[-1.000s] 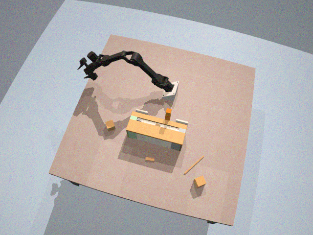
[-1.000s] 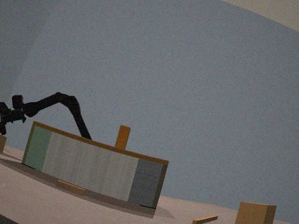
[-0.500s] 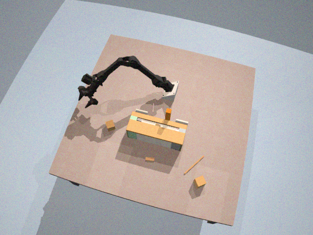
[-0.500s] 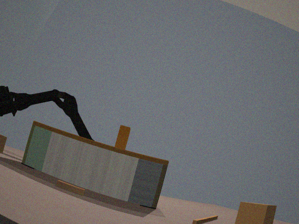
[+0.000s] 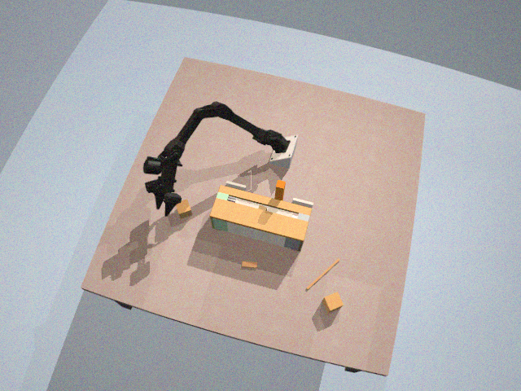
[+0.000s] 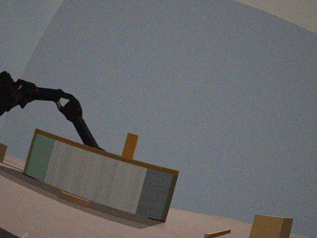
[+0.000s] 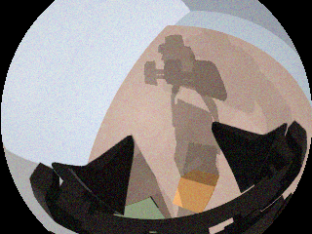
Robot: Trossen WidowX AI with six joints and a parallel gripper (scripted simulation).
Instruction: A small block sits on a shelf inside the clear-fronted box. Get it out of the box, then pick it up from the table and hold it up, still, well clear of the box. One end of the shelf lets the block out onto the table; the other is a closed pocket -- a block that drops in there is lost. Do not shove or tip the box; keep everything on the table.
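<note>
Right now my gripper tip is 370 mm to the right of the box, 190 mm past it and 40 mm above it. From my gripper tip the other things lie so: tan block (370 mm to the left, 170 mm behind, 20 mm below); then thin stick (690 mm to the left, 100 mm below, 50 mm behind).
</note>
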